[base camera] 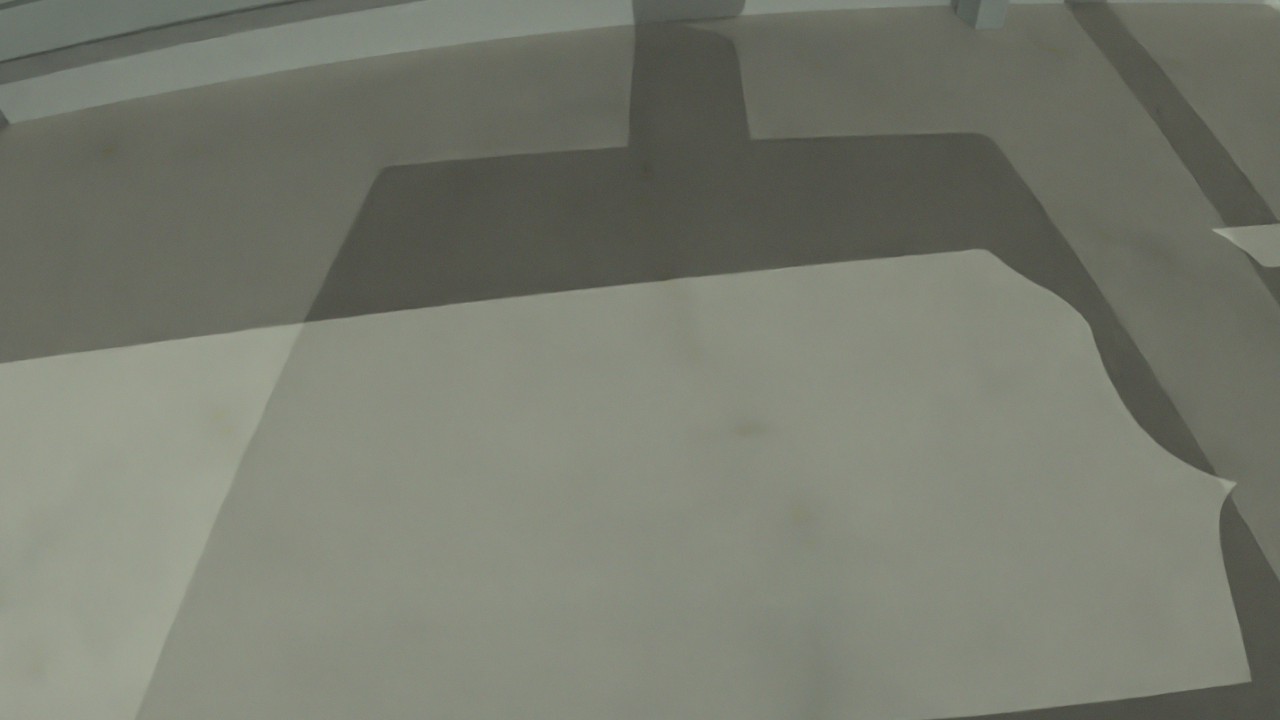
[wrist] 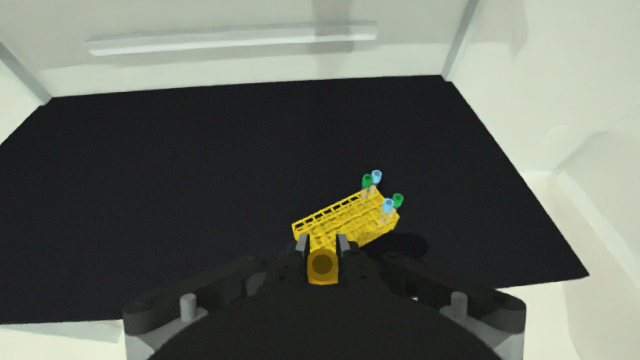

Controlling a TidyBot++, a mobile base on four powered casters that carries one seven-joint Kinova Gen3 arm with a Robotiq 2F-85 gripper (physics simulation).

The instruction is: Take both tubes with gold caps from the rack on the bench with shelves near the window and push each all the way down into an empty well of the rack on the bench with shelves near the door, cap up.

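Places are measured from the arm's base along level axes (x up, y left, z back), in centimetres.
Where they show: gripper, between the fingertips: (wrist: 322,248).
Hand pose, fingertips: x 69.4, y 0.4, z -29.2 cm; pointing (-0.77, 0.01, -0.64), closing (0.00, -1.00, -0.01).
Each offset is from my fingertips to the top centre of the thing. "pt": to the spot under its first point. Level surfaces: height alone.
My gripper (wrist: 322,248) is shut on a gold-capped tube {dy -0.2, dx +2.9, dz +2.4 cm} (wrist: 322,266); its cap shows between the fingers in the wrist view, and the tube body below is hidden. The yellow rack {dy -4.6, dx -27.1, dz -16.6 cm} (wrist: 335,212) lies below and just beyond the fingertips, turned at an angle, its near left part partly hidden by the gripper. At its right end stand two tubes with green caps {dy -8.7, dx -20.9, dz -22.6 cm} (wrist: 367,180) {dy -13.7, dx -20.9, dz -18.0 cm} (wrist: 398,200) and two with light blue caps {dy -10.6, dx -20.9, dz -23.6 cm} (wrist: 376,176) {dy -11.8, dx -20.9, dz -16.9 cm} (wrist: 388,205). Many wells toward the left end look empty. The height of the held tube above the rack cannot be told.
The rack stands on a black bench top {dx -32.8 cm} (wrist: 200,160). Grey posts rise at its back right corner {pt dy -45.7, dx -18.8, dz -77.8 cm} (wrist: 461,42) and back left corner {pt dy +101.4, dx -22.1, dz -68.7 cm} (wrist: 25,72), with a pale bar (wrist: 230,39) behind. In the base view, pale floor {dx -109.0 cm} (base camera: 671,465) with shadows and a bench leg {pt dy -42.0, dx -106.7, dz -73.4 cm} (base camera: 981,12) show.
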